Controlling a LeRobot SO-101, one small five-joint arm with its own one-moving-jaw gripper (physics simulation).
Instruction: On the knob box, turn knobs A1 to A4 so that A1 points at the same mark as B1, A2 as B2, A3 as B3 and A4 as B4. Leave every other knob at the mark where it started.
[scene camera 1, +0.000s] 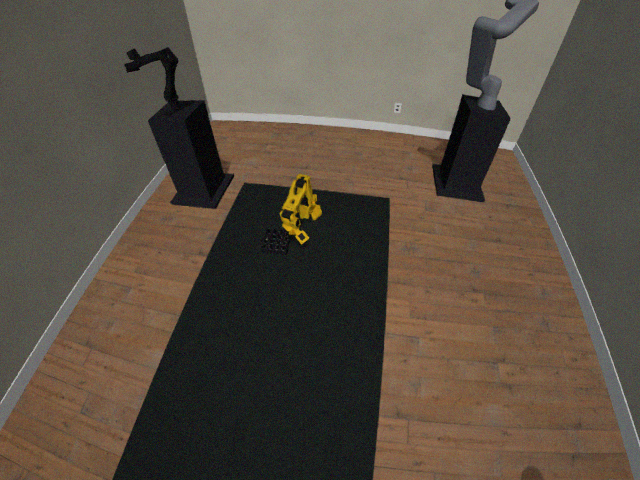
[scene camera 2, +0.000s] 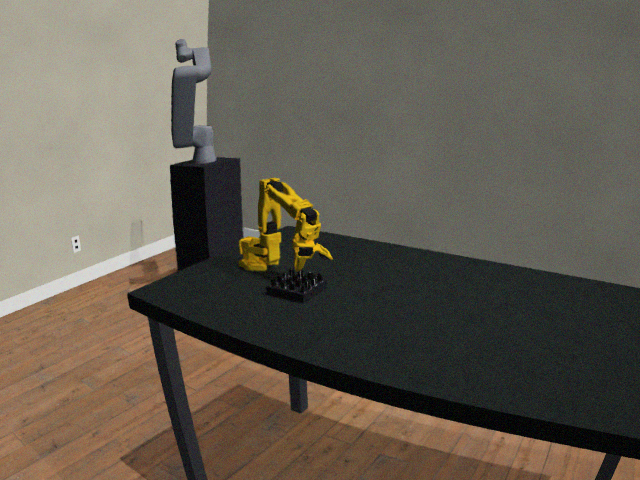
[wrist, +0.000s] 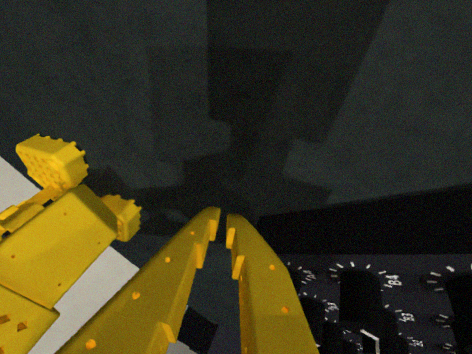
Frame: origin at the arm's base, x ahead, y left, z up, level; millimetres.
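Seen in the pictures: hand, tool point: (scene camera 2: 296, 269) (wrist: 218, 220); arm's base, link origin: (scene camera 1: 309, 215) (scene camera 2: 264, 265) (wrist: 99, 183).
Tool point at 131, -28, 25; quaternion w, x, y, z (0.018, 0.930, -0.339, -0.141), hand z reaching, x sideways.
Note:
Offsets run from my tool point to a thing's top centre, as dx, dy, dz. "pt": to the spot under its first point. Level surfaces: height alone.
The black knob box @[+51, -75, +14] (scene camera 1: 276, 241) (scene camera 2: 293, 295) lies on the dark table, below and beside the yellow arm's hand. In the wrist view, part of its panel with white dial marks shows at the lower right. Knob B4 @[+37, -36, +13] (wrist: 359, 295) stands near the panel's edge, with B3 @[+37, -36, +14] (wrist: 382, 322) below it. Knob A4 is hidden behind the right-hand jaw, and A3 @[+11, -64, +14] (wrist: 312, 309) shows partly beside that jaw. The pointers of A1 to A4 cannot be read. My gripper (scene camera 2: 298, 269) (wrist: 223, 214) is shut and empty, its tips almost together, left of the panel in the wrist view.
The yellow arm's base (scene camera 1: 311, 211) (scene camera 2: 253, 260) stands on the dark table @[dz -25] (scene camera 1: 289, 361) (scene camera 2: 439, 330) behind the box. A grey arm (scene camera 1: 480, 51) (scene camera 2: 184, 103) and a black arm (scene camera 1: 169, 77) stand on separate pedestals beyond the table. Knob C4 @[pt +60, -30, +4] (wrist: 461, 297) shows at the wrist view's right edge.

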